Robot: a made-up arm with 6 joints.
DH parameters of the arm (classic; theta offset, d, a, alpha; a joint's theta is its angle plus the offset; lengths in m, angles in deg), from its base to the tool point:
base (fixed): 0 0.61 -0.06 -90
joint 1: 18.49 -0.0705 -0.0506 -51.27
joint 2: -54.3 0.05 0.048 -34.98
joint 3: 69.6 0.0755 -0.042 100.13
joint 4: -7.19 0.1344 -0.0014 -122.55
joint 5: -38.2 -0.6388 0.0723 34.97
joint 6: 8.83 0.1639 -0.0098 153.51
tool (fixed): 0.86 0.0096 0 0
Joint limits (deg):
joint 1: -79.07..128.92
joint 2: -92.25..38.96
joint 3: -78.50..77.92
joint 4: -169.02..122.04
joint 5: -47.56..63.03
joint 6: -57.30..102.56
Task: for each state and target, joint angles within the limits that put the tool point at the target. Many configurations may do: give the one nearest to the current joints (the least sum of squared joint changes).
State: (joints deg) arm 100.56 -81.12 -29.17 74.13 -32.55 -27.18
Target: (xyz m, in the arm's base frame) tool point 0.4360 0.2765 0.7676
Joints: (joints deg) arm 92.67 -50.43 -17.35 79.41 -41.55 -30.50
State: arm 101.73 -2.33 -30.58 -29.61 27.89 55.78
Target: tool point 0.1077 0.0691 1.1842
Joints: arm 71.79 -7.34 -64.71 -20.95 54.97 55.74
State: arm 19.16 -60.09 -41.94 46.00 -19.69 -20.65
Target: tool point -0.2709 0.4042 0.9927
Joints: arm 3.87 -29.12 -46.14 76.13 -11.63 -22.56
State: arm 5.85 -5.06 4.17 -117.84 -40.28 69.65
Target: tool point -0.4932 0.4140 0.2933
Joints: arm -26.06 -0.02 -38.91 -85.87 -47.56 67.85
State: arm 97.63 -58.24 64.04 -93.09 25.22 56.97
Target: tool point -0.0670 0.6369 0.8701
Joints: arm 60.81 -37.94 20.67 -122.85 24.75 55.64
